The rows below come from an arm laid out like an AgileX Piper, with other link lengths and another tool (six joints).
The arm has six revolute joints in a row. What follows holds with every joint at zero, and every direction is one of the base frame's. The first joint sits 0.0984 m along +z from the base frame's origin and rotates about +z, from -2.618 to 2.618 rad. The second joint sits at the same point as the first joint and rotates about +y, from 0 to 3.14 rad. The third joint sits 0.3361 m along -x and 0.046 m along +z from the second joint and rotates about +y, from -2.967 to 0 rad. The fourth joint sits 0.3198 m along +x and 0.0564 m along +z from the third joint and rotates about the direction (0.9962, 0, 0.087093), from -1.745 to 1.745 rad. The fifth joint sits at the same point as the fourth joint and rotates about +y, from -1.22 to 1.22 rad. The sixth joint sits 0.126 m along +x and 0.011 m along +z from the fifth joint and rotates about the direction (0.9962, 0, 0.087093), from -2.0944 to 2.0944 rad. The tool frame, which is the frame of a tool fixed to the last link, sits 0.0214 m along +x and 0.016 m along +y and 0.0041 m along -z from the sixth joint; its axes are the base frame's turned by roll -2.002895, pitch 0.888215 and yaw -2.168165 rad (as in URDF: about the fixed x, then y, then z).
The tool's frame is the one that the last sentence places.
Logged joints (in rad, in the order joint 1, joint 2, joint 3, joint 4, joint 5, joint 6), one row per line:
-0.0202 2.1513 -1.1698 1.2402 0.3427 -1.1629
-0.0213 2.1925 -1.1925 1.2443 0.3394 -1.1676
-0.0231 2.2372 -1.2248 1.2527 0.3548 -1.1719
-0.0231 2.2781 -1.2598 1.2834 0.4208 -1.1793
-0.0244 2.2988 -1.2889 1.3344 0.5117 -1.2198
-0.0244 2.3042 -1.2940 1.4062 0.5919 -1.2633
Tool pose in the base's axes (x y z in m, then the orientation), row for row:
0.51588 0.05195 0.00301 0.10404 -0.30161 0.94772 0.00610
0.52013 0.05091 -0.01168 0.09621 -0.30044 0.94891 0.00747
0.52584 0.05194 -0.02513 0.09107 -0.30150 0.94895 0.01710
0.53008 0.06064 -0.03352 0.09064 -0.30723 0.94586 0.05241
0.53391 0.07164 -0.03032 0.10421 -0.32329 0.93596 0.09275
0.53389 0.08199 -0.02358 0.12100 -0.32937 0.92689 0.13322
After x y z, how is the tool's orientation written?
As a quaternion, w x y z.
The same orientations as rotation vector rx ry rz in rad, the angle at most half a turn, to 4 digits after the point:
-0.8895 2.7950 0.0180
-0.8901 2.8112 0.0221
-0.8959 2.8199 0.0508
-0.9132 2.8114 0.1558
-0.9533 2.7600 0.2735
-0.9619 2.7069 0.3891

